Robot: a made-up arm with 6 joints. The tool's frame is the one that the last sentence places.
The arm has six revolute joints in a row. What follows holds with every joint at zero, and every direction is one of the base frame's.
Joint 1 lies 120.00 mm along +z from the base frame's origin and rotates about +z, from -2.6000 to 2.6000 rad.
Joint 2 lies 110.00 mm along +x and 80.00 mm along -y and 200.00 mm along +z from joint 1 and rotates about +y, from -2.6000 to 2.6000 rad.
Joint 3 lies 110.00 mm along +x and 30.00 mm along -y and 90.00 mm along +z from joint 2 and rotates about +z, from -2.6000 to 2.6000 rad.
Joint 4 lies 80.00 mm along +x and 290.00 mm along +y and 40.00 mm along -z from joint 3 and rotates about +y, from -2.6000 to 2.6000 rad.
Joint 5 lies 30.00 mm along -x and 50.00 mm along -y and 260.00 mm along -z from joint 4 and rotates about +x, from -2.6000 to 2.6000 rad.
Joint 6 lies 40.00 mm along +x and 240.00 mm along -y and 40.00 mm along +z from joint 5 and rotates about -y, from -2.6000 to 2.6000 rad.
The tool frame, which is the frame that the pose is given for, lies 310.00 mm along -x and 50.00 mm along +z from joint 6; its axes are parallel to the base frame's.
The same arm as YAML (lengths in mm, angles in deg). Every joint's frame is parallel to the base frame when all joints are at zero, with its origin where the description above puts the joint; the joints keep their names.
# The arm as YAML. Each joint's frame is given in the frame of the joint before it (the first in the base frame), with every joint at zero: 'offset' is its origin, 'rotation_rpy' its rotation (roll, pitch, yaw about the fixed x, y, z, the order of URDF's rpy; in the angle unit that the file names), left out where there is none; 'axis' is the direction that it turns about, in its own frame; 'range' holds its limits. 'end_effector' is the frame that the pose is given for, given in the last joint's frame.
length_unit: mm
angle_unit: deg
chain:
  - id: joint 1
    offset: [0.0, 0.0, 120.0]
    axis: "+z"
    range: [-148.97, 148.97]
  - id: joint 2
    offset: [110.0, -80.0, 200.0]
    axis: "+y"
    range: [-148.97, 148.97]
  - id: joint 3
    offset: [110.0, -30.0, 90.0]
    axis: "+z"
    range: [-148.97, 148.97]
  - id: joint 4
    offset: [80.0, 290.0, -40.0]
    axis: "+y"
    range: [-148.97, 148.97]
  - id: joint 5
    offset: [-30.0, -50.0, -260.0]
    axis: "+x"
    range: [-148.97, 148.97]
  - id: joint 6
    offset: [40.0, -240.0, 40.0]
    axis: "-y"
    range: [-148.97, 148.97]
end_effector:
  offset: [-310.0, 0.0, 50.0]

